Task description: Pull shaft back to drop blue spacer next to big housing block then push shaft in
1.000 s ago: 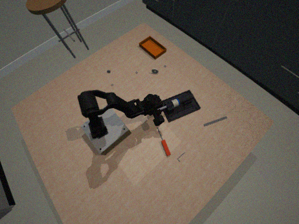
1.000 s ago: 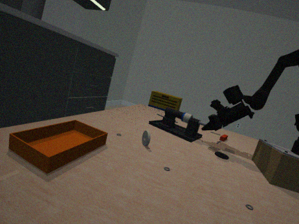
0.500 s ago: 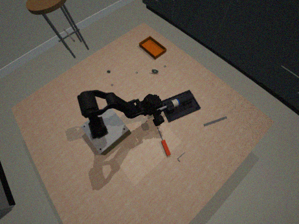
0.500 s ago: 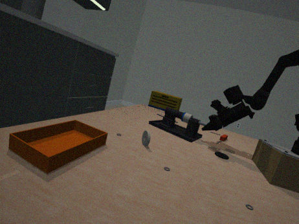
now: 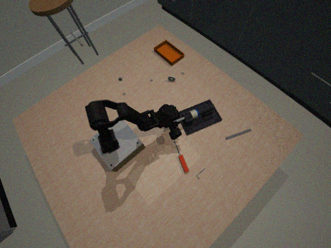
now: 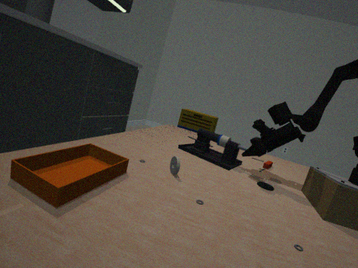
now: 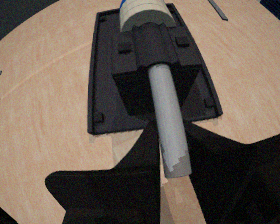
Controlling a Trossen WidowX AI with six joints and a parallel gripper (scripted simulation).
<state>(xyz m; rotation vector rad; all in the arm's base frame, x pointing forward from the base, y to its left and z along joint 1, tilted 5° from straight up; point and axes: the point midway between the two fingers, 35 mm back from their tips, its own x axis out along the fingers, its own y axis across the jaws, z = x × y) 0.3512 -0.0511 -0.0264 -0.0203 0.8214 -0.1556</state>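
Now: the grey shaft 30 mm ahead of my gripper tip and 20 mm above it. The rest, counted from my gripper tip: blue spacer 100 mm ahead, 20 mm above, 10 mm to the right; dark fixture base 130 mm ahead, 20 mm to the right, 10 mm below; pale spacer 70 mm ahead, 20 mm above, 10 mm to the right.
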